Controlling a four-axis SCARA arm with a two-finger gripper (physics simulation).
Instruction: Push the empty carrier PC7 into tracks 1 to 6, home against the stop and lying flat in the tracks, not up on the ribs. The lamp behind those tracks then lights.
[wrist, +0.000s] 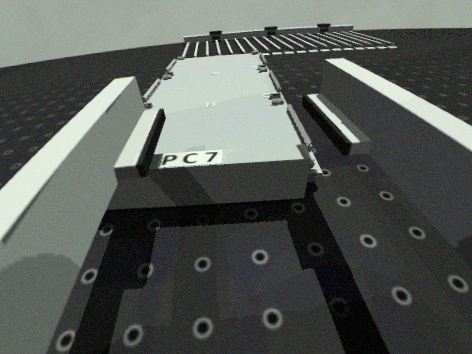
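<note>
The carrier PC7 (215, 125) is a long, pale, empty plate with clips along both sides and its label at the near end. It points away toward the leftmost ribs of the track block (269, 53). Its far end is at the near ends of those ribs; whether it touches them cannot be told. The stop (245, 34) runs behind the ribs. The lamp (215, 35) behind the left tracks looks dark. My gripper (232, 89) is shut with nothing held, though a gap shows between its fingers. The left finger hides the carrier's near left corner; the right finger is off its right side.
Two more dark lamp blocks, one in the middle (270, 30) and one at the right (323, 27), stand along the stop. More ribs fan out to the right of the carrier. The dark table (230, 295) has ringed holes, and dark shadow bands cross it in front of the carrier.
</note>
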